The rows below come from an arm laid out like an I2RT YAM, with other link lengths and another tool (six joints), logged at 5 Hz.
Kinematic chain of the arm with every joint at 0, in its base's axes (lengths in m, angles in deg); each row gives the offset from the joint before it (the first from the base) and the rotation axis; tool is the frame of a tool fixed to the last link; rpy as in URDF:
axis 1: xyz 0 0 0.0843 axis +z
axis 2: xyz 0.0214 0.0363 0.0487 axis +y
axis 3: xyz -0.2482 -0.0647 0 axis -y
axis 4: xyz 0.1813 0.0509 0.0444 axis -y
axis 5: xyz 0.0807 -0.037 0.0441 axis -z
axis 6: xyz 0.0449 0 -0.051 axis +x
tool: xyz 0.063 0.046 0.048 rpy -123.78 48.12 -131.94
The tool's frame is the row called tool.
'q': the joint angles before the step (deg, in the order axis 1, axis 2, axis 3, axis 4, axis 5, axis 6). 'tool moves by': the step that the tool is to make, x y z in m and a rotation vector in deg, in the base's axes. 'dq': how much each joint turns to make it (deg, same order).
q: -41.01 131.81 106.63 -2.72 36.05 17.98
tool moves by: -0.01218 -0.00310 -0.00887 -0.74 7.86 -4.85
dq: -0.05 -0.29 -0.01 -3.58 7.00 -3.38
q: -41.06 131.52 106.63 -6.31 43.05 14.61
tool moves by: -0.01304 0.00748 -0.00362 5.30 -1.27 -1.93
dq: 0.05 -2.27 0.00 -9.46 -1.14 6.91
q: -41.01 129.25 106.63 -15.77 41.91 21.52
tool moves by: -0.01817 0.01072 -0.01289 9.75 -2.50 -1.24
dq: -0.66 -2.36 0.00 -12.54 -5.76 8.89
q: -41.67 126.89 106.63 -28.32 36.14 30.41
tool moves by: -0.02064 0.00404 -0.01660 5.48 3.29 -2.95
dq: -0.92 -0.50 0.01 -8.62 -0.24 3.39
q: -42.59 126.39 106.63 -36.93 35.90 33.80
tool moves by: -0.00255 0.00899 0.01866 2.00 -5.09 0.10
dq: 0.16 -3.19 0.00 -2.65 -4.06 3.33
